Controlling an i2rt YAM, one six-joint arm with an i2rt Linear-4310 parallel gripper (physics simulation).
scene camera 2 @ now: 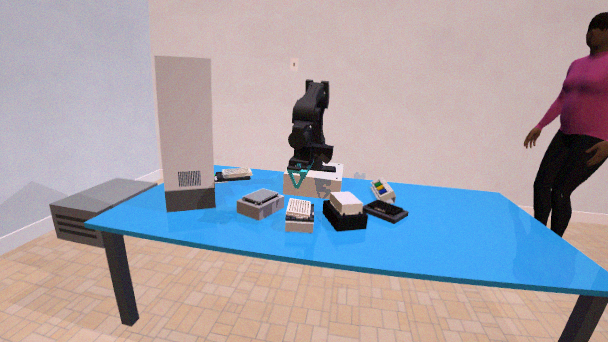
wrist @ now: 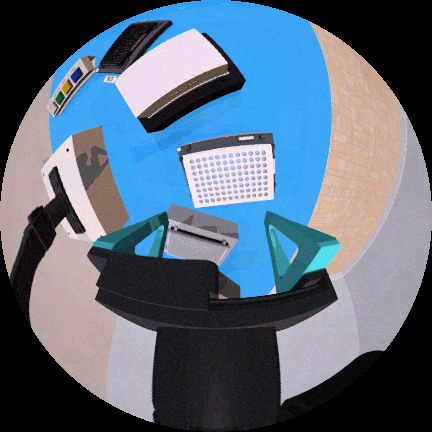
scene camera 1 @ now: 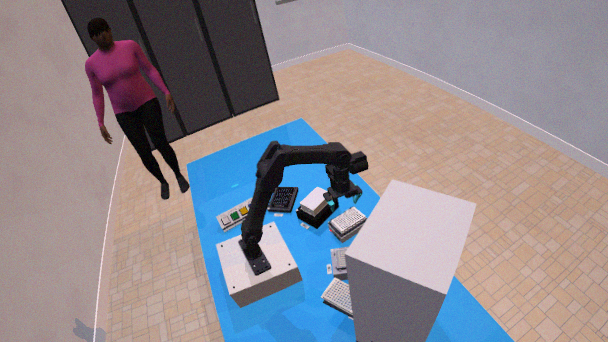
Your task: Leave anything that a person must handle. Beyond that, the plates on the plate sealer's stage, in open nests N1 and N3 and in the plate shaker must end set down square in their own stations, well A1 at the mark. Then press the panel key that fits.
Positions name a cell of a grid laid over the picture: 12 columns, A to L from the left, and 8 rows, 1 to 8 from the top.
Observation:
The gripper (wrist: F5) is open and holds nothing. Further things: a tall cabinet (scene camera 2: D2) and a button box (wrist: B2).

